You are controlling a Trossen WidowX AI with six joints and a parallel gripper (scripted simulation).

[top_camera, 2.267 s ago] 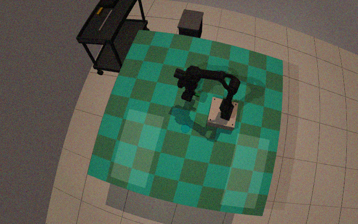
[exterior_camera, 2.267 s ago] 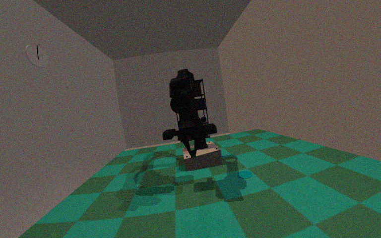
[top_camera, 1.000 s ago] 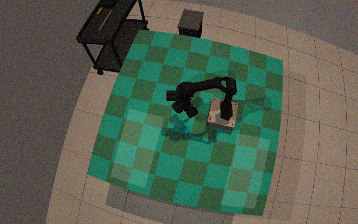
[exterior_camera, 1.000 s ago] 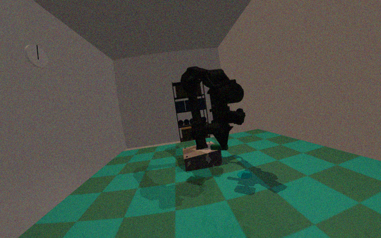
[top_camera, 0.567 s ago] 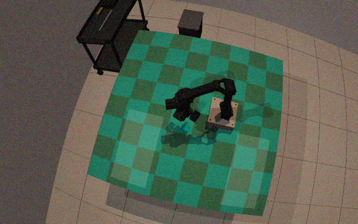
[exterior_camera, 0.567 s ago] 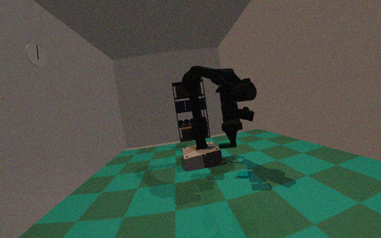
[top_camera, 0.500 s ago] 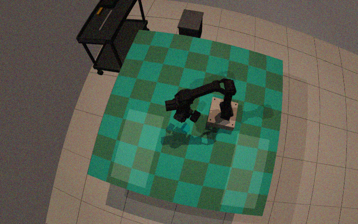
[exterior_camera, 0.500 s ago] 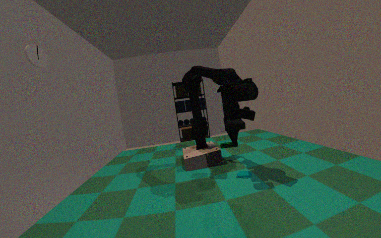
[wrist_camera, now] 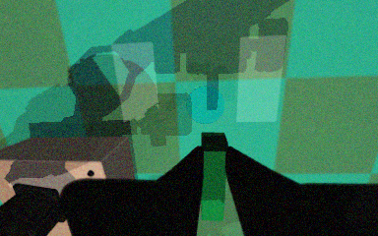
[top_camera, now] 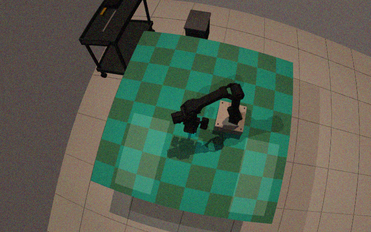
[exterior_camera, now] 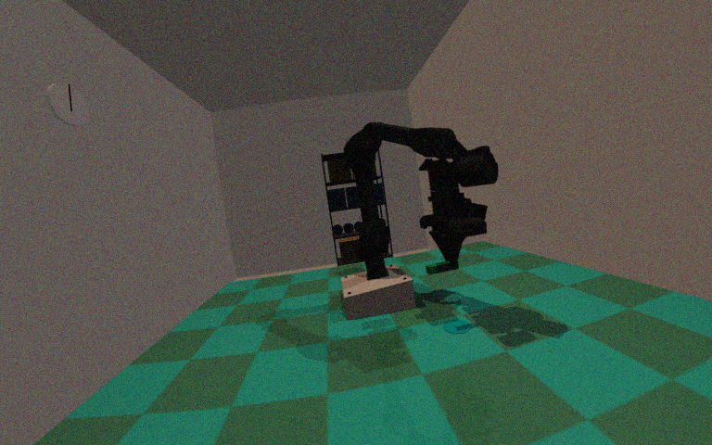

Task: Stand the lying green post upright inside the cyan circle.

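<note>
The cyan circle is 140 mm below my gripper tip. Also, from my gripper tip: green post: 20 mm to the right.
</note>
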